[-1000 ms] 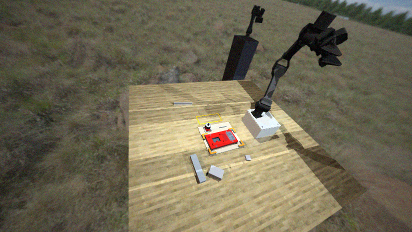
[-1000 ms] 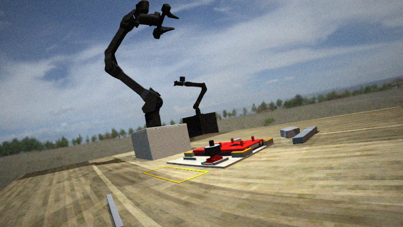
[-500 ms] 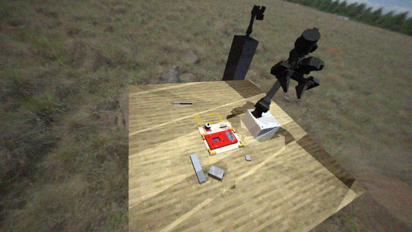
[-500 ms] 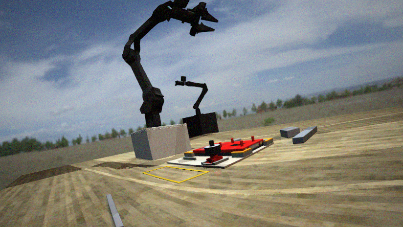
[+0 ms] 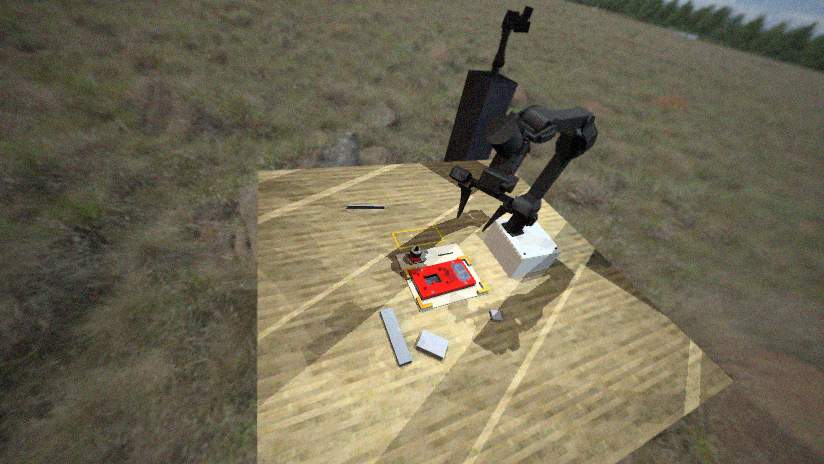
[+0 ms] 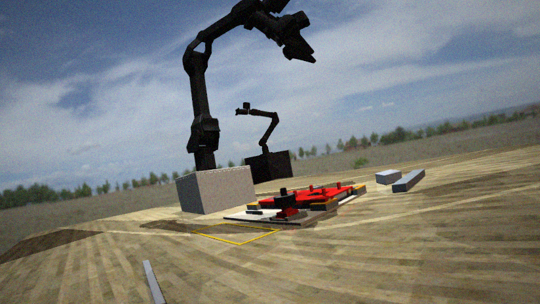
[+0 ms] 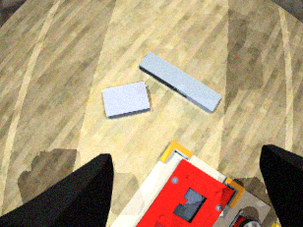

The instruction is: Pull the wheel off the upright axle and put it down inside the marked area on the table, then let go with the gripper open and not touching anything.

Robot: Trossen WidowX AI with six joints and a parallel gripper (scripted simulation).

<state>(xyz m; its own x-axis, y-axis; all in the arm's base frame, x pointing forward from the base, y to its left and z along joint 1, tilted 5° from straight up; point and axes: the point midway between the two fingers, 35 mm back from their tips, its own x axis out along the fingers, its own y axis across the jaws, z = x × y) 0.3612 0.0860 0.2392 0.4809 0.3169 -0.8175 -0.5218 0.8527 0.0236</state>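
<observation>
The wheel lies 30 cm below my gripper tip, 19 cm to the right of it and 2 cm behind it. Also, from my gripper tip: small grey cube (33 cm below, 15 cm behind, 11 cm to the left); grey block (33 cm below, 11 cm to the left, 8 cm ahead).
</observation>
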